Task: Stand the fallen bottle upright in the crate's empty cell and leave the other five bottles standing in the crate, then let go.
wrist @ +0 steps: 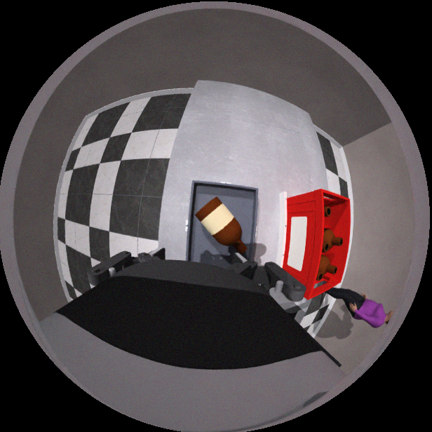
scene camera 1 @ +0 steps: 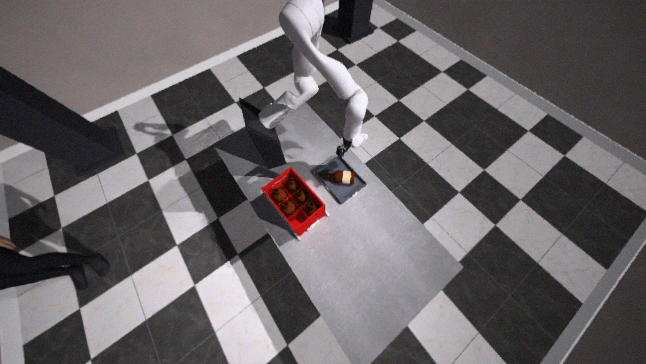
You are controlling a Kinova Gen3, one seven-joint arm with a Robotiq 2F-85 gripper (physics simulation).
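Seen in the pictures: gripper, fingertip midpoint: (scene camera 1: 347, 152); arm's base, link origin: (scene camera 1: 265, 121).
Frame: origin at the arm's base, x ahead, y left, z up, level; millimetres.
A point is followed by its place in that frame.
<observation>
The fallen brown bottle (scene camera 1: 342, 176) {z -176, x 433, y 199 mm} (wrist: 218, 222) with a cream label lies on its side in a shallow grey tray (scene camera 1: 344, 196) {z -247, x 518, y 156 mm} (wrist: 246, 200). Its neck points toward the crate side. The red crate (scene camera 1: 311, 222) {z -182, x 547, y -87 mm} (wrist: 311, 250) stands beside the tray. In the scene view five brown bottles stand in its cells, and the empty cell (scene camera 1: 299, 217) {z -244, x 473, y -122 mm} is at the near-left corner. My gripper (scene camera 1: 342, 150) {z -42, x 384, y 259 mm} (wrist: 197, 258) is open and empty, above the tray's far edge in the scene view. In the wrist view the bottle's neck shows close to the right fingertip; their height apart is hard to tell.
The crate and tray stand on a long grey surface (scene camera 1: 370, 250) {z -252, x 830, y 88 mm} (wrist: 240, 130). A dark upright panel (scene camera 1: 262, 135) {z 48, x 107, y -62 mm} stands behind the crate, near the arm. A person (scene camera 1: 50, 262) (wrist: 372, 312) is off to the crate's far side. Dark pillars (scene camera 1: 356, 20) stand farther back.
</observation>
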